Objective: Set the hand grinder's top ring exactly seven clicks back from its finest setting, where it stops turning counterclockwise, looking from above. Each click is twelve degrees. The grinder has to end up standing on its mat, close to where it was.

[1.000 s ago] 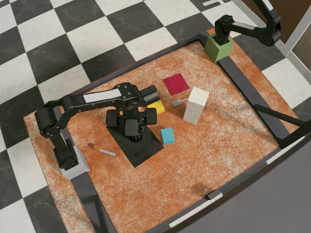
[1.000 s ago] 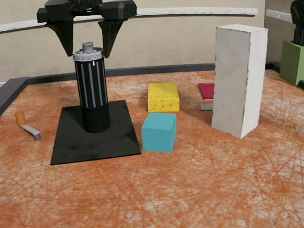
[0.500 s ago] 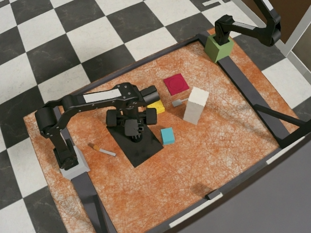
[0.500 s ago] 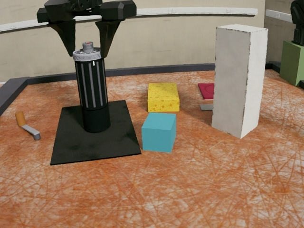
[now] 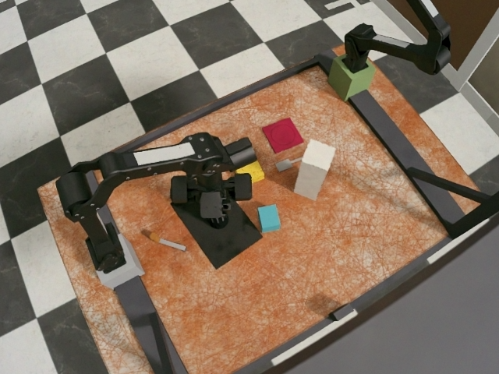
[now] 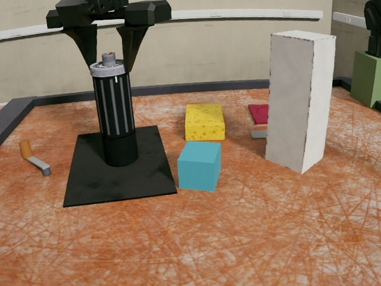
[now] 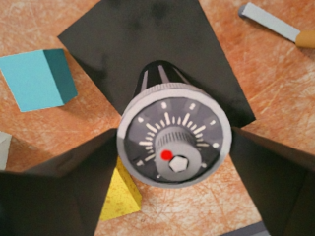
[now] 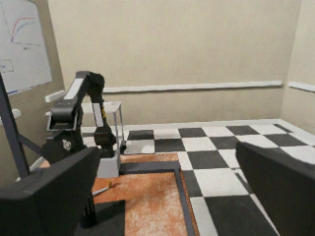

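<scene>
Right now the grey knurled ring is 3 cm below my left hand. From my left hand the other things lie so: dark mat (18 cm below, 1 cm to the left, 1 cm ahead); then crank handle (17 cm below, 15 cm to the left, 4 cm ahead); then teal cube (16 cm below, 10 cm to the right, 10 cm behind).
</scene>
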